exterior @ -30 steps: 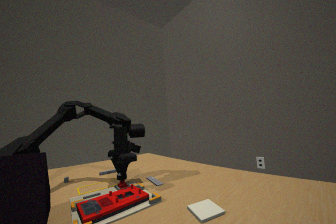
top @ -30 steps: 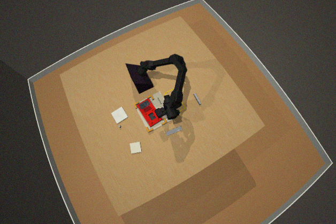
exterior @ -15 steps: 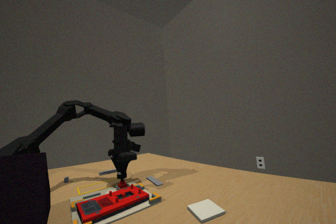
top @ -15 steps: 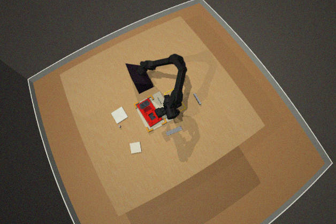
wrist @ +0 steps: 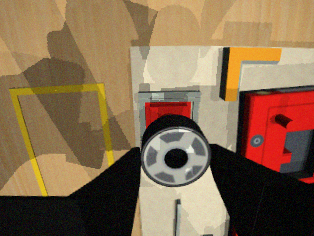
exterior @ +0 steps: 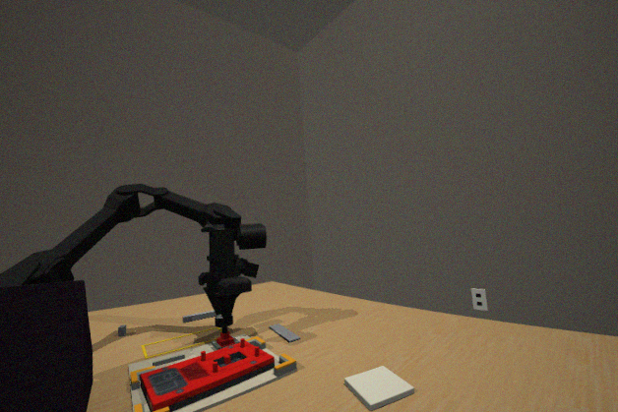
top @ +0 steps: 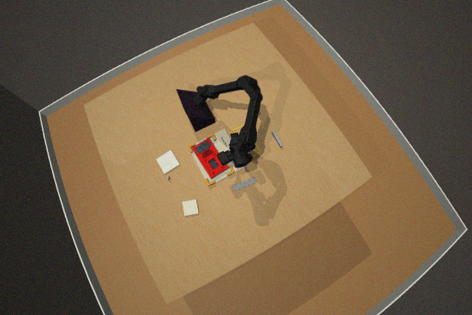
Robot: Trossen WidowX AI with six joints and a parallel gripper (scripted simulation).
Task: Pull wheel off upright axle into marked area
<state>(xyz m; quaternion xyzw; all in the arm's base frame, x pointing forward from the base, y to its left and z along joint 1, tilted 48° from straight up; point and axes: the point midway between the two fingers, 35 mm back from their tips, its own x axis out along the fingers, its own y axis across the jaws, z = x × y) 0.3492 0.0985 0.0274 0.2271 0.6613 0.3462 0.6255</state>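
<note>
Right now my gripper tip is 2 cm above the upright axle. From my gripper tip the other things lie so: small grey block: 22 cm behind, 22 cm to the left, 5 cm below; then wheel: right at my gripper tip.
</note>
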